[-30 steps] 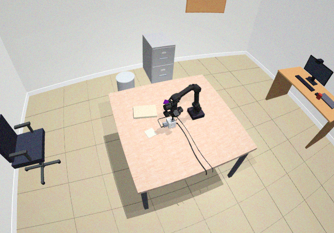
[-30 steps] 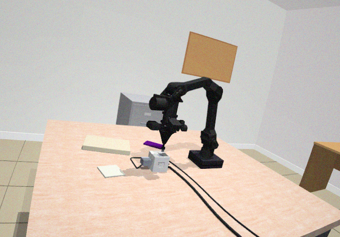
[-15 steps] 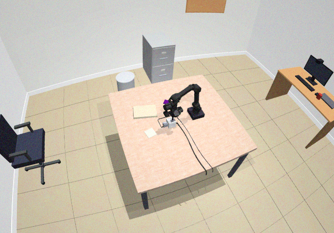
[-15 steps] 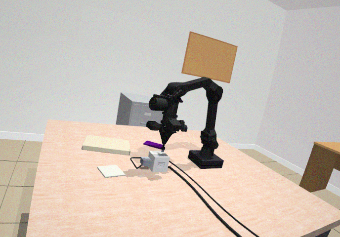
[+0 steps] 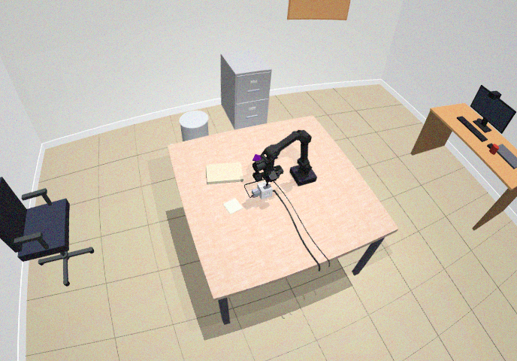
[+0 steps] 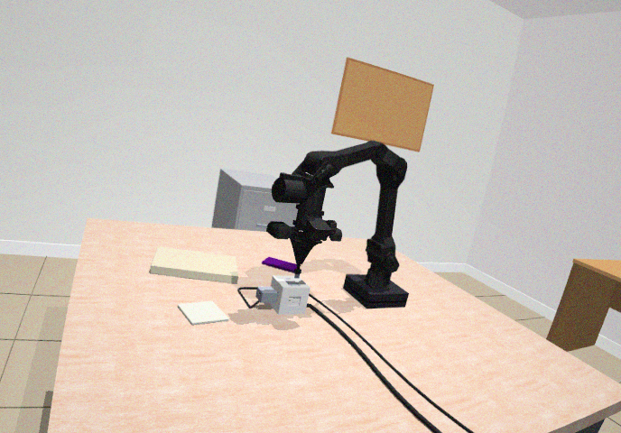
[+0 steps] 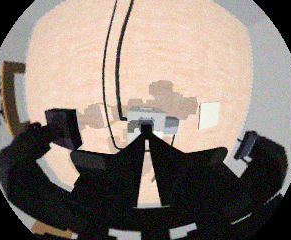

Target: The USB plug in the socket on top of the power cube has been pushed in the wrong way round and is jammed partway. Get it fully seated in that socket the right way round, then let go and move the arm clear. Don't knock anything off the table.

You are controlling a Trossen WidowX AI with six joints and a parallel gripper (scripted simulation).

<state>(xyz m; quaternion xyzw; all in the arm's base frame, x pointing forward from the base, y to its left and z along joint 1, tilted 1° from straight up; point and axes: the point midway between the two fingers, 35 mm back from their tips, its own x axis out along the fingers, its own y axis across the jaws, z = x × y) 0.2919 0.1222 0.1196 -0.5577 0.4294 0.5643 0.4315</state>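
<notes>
My gripper tip is 20 mm above the dark USB plug. The rest, counted from my gripper tip: beige book 250 mm ahead, 230 mm to the right, 120 mm below; purple item 40 mm behind, 340 mm to the right, 130 mm below; white pad 230 mm ahead, 60 mm to the left, 130 mm below.
</notes>
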